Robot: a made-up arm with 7 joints. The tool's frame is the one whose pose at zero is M. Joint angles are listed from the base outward.
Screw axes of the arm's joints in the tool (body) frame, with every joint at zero. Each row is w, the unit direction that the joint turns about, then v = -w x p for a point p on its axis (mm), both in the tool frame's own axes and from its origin. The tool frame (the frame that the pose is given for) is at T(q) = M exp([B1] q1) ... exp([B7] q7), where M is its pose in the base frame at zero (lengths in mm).
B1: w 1 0 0 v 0 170 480
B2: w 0 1 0 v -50 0 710
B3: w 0 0 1 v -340 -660 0
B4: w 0 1 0 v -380 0 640
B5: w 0 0 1 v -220 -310 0
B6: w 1 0 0 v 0 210 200
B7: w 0 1 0 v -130 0 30
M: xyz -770 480 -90 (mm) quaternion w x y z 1 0 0 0
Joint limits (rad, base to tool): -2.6..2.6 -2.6..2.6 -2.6..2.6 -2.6..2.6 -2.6..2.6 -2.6..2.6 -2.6..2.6
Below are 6 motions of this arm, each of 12 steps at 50 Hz.
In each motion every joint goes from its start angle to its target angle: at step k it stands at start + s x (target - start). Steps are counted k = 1, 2, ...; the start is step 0. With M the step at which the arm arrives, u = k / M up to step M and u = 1 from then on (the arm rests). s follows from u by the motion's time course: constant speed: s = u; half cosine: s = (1 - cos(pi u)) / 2; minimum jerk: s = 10 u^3 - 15 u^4 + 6 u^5.
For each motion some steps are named. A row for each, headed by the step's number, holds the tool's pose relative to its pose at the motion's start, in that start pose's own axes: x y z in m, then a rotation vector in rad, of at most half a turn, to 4 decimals.
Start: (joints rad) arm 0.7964 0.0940 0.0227 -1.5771 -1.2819 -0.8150 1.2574
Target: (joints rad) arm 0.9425 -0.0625 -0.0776 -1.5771 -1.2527 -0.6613 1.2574
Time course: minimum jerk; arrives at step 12
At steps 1, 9, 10, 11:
1: -0.0003 0.0007 0.0004 0.0013 0.0000 0.0011
9: -0.0603 0.1154 0.0805 0.2303 -0.0183 0.1802
10: -0.0647 0.1234 0.0877 0.2483 -0.0207 0.1928
11: -0.0667 0.1270 0.0910 0.2563 -0.0218 0.1984

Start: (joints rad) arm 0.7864 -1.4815 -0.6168 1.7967 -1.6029 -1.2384 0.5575
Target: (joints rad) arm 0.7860 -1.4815 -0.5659 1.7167 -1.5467 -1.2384 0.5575
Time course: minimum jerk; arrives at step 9
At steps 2, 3, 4, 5, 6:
2: 0.0014 0.0046 0.0008 0.0065 -0.0044 0.0013
3: 0.0038 0.0125 0.0022 0.0179 -0.0122 0.0036
4: 0.0074 0.0237 0.0044 0.0338 -0.0233 0.0066
5: 0.0115 0.0360 0.0070 0.0514 -0.0358 0.0097
6: 0.0153 0.0471 0.0096 0.0672 -0.0473 0.0124

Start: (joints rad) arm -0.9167 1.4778 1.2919 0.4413 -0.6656 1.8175 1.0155
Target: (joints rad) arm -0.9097 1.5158 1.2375 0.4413 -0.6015 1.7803 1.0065
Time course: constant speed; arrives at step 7
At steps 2, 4, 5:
2: 0.0013 0.0088 0.0007 0.0115 0.0049 -0.0076
4: 0.0026 0.0177 0.0015 0.0230 0.0099 -0.0150
5: 0.0033 0.0221 0.0020 0.0286 0.0125 -0.0187

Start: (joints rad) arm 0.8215 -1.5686 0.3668 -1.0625 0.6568 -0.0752 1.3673
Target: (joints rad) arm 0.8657 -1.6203 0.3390 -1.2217 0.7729 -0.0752 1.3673
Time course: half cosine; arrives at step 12
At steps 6, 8, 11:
6: 0.0811 -0.0344 -0.0052 -0.0636 -0.0608 -0.0827
8: 0.1197 -0.0553 -0.0059 -0.0969 -0.0891 -0.1252
11: 0.1542 -0.0769 -0.0054 -0.1288 -0.1141 -0.1654

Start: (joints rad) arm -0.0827 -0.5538 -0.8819 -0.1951 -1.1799 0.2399 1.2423
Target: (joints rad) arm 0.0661 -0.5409 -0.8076 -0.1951 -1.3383 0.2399 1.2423
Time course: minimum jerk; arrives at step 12
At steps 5, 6, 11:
5: -0.0158 0.0362 0.0166 0.0559 0.0201 -0.0459
6: -0.0220 0.0520 0.0245 0.0804 0.0288 -0.0666
11: -0.0389 0.1020 0.0526 0.1590 0.0561 -0.1344

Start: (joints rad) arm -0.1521 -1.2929 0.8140 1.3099 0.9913 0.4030 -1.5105
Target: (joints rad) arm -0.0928 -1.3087 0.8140 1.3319 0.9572 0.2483 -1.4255
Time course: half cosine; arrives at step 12
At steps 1, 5, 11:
1: -0.0006 0.0000 -0.0005 -0.0006 0.0004 0.0021
5: -0.0127 -0.0001 -0.0105 -0.0141 0.0089 0.0453
11: -0.0320 -0.0017 -0.0284 -0.0432 0.0253 0.1180

